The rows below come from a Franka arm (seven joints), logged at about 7 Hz.
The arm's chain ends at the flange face. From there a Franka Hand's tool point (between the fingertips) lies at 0.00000 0.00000 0.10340 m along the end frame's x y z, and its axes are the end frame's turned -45 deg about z.
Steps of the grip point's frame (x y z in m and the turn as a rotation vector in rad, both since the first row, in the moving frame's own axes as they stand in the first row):
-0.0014, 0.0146, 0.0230, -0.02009, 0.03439, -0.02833
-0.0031, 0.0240, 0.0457, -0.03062, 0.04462, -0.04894
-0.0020, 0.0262, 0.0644, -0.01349, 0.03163, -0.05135
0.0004, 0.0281, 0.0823, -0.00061, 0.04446, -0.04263
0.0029, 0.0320, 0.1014, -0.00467, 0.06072, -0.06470
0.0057, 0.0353, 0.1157, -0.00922, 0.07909, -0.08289
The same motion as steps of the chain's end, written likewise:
0.0054, 0.0124, 0.0231, 0.01011, 0.03852, -0.02833
0.0093, 0.0203, 0.0459, 0.00990, 0.05320, -0.04894
0.0138, 0.0214, 0.0645, 0.01283, 0.03190, -0.05135
0.0169, 0.0229, 0.0824, 0.03101, 0.03187, -0.04263
0.0200, 0.0248, 0.1016, 0.03963, 0.04624, -0.06470
0.0228, 0.0263, 0.1160, 0.04941, 0.06244, -0.08289

